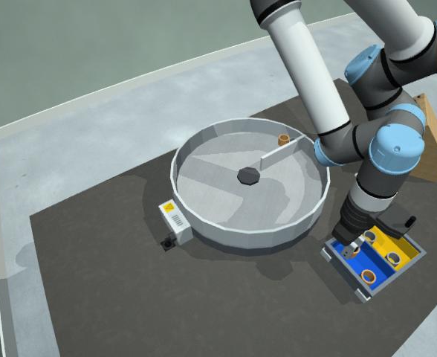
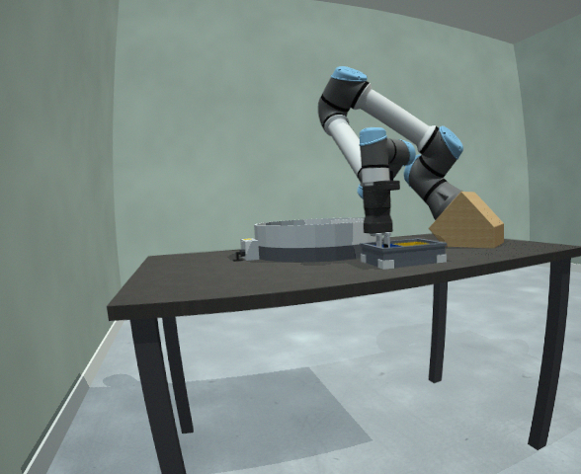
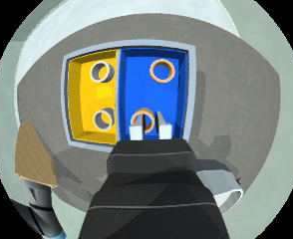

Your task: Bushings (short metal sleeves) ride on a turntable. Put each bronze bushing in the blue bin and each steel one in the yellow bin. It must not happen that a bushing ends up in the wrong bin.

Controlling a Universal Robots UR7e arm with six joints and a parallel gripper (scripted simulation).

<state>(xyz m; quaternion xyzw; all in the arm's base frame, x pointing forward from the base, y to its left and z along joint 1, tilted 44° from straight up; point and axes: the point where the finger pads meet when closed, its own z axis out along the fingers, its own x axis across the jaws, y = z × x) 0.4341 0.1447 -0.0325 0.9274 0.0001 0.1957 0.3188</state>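
The bin lies 40 mm to the left of my hand and 40 mm behind it. Round my hand: turntable (320 mm to the right, 30 mm ahead, 20 mm above).
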